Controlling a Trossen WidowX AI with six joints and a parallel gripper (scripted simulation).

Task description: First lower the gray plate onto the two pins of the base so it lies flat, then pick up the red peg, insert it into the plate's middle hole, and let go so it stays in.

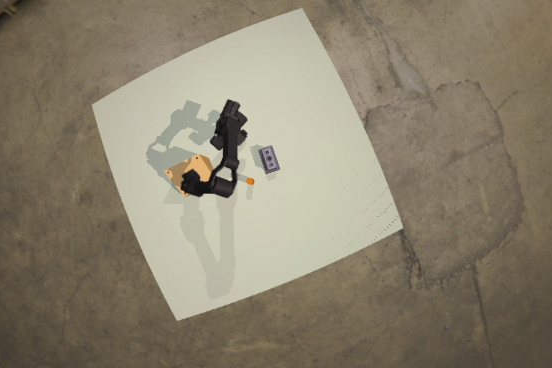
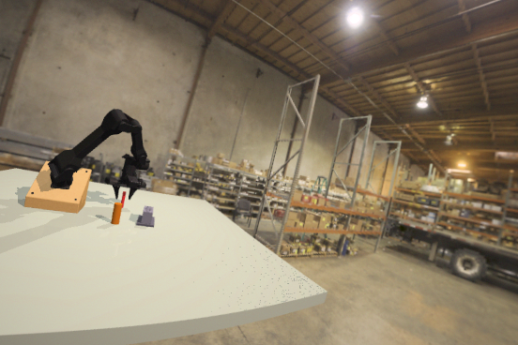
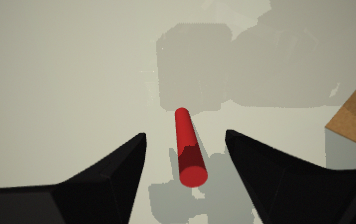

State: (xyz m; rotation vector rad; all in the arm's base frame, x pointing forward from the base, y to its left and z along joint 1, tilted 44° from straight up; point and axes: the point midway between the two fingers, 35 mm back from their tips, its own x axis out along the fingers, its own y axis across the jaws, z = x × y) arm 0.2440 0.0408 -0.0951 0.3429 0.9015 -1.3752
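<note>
My gripper tip is right at the red peg. Round my gripper tip: gray base 10 cm ahead, 19 cm to the right, 3 cm below; gray plate 10 cm ahead, 19 cm to the right; orange peg 2 cm behind, 24 cm to the right.
</note>
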